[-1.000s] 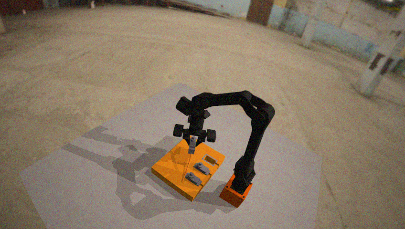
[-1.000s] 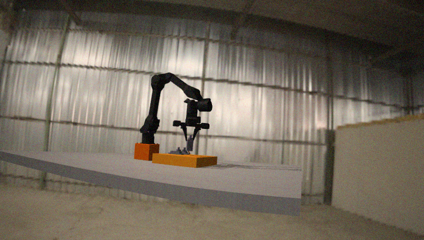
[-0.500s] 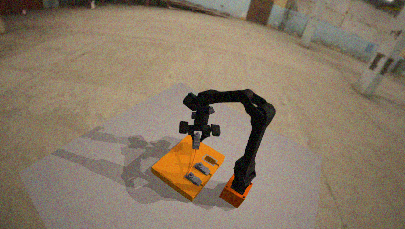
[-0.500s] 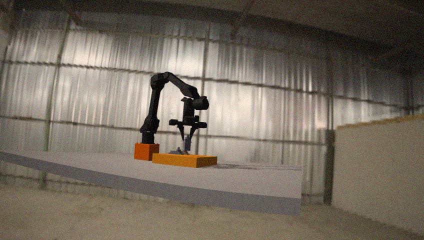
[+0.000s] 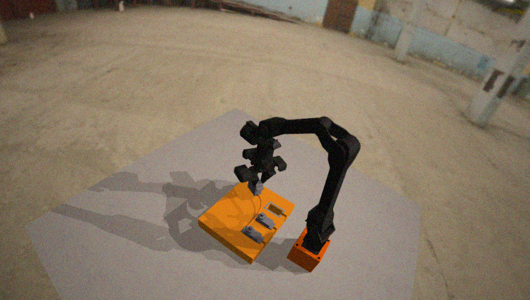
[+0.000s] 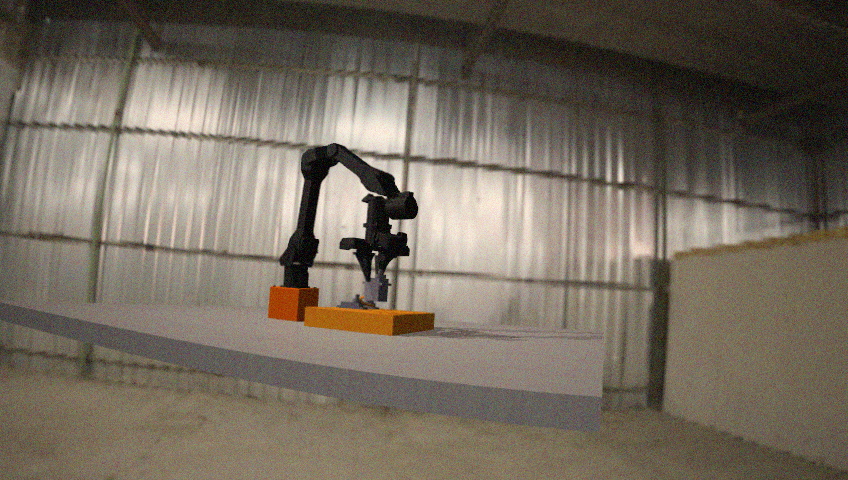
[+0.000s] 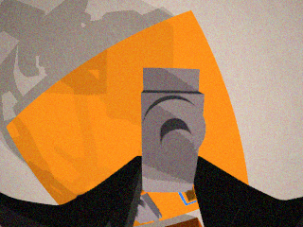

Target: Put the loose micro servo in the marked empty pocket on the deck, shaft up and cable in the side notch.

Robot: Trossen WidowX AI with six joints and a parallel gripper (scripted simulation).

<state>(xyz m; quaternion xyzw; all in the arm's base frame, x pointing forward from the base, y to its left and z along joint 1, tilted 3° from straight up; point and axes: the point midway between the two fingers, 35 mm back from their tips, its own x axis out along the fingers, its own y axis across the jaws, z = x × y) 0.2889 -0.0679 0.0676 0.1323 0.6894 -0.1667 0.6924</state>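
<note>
Right now the orange deck is 10 cm below my gripper tip, 8 cm to the left of it and 1 cm ahead of it.
</note>
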